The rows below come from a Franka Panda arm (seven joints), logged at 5 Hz.
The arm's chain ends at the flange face. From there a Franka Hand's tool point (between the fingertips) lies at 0.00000 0.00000 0.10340 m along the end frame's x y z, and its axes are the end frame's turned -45 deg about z.
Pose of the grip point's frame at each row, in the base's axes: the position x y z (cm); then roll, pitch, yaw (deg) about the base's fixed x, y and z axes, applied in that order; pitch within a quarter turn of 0, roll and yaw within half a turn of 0:
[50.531 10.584 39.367 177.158 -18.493 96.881]
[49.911 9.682 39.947 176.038 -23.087 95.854]
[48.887 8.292 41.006 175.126 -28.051 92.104]
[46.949 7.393 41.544 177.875 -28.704 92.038]
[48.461 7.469 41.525 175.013 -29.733 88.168]
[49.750 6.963 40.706 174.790 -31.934 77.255]
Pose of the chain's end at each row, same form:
[50.414 7.270 49.161 -168.597 -14.924 49.920]
[49.613 5.585 49.436 -165.793 -18.797 47.681]
[48.187 3.418 50.098 -162.367 -22.678 42.323]
[46.742 2.420 50.607 -160.139 -21.261 42.730]
[47.399 2.392 50.470 -161.032 -23.833 37.805]
[47.633 1.858 49.445 -159.290 -25.373 26.052]

